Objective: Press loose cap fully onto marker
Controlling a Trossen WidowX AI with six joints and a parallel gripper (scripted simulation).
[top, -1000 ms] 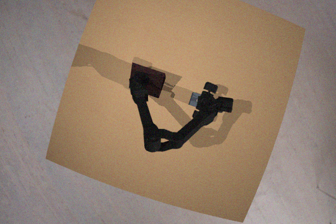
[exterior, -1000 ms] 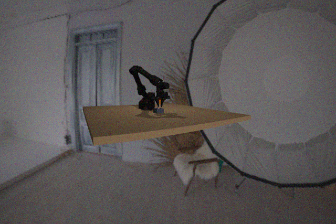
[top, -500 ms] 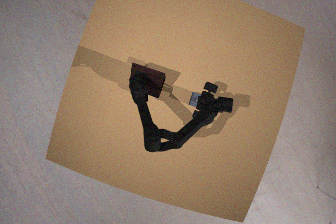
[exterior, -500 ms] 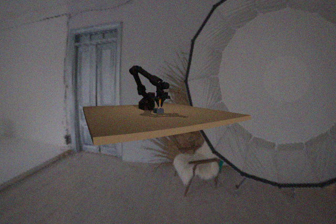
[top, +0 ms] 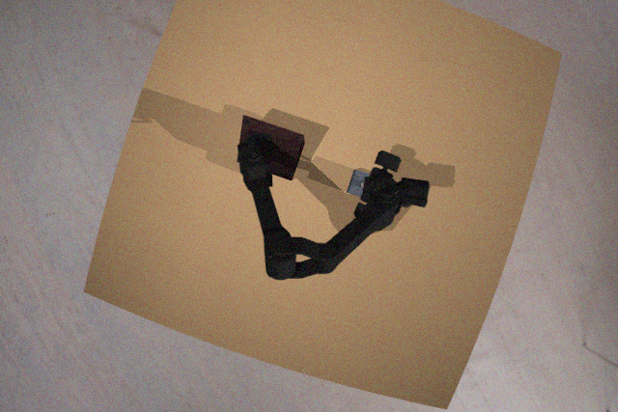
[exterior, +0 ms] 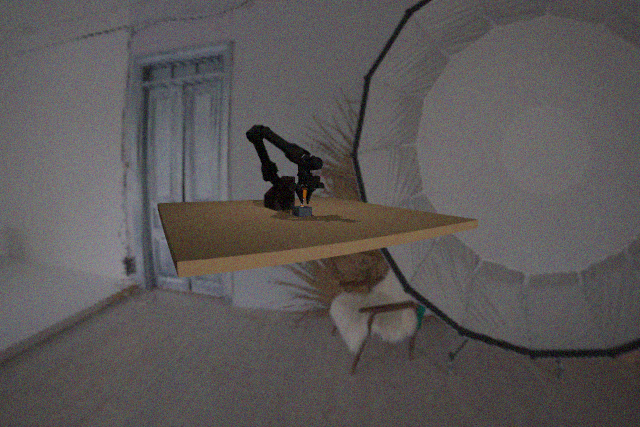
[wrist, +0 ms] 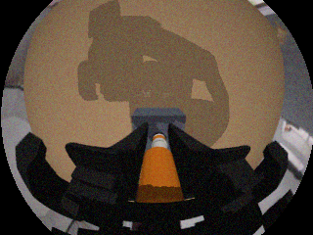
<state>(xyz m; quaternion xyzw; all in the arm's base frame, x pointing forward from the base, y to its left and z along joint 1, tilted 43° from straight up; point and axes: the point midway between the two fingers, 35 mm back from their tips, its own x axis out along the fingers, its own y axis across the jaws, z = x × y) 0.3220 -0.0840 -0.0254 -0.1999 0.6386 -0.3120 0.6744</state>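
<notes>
My gripper tip is 20 mm past the orange cap and 50 mm below it. Round my gripper tip: grey holder block (30 mm behind, 40 mm below).
</notes>
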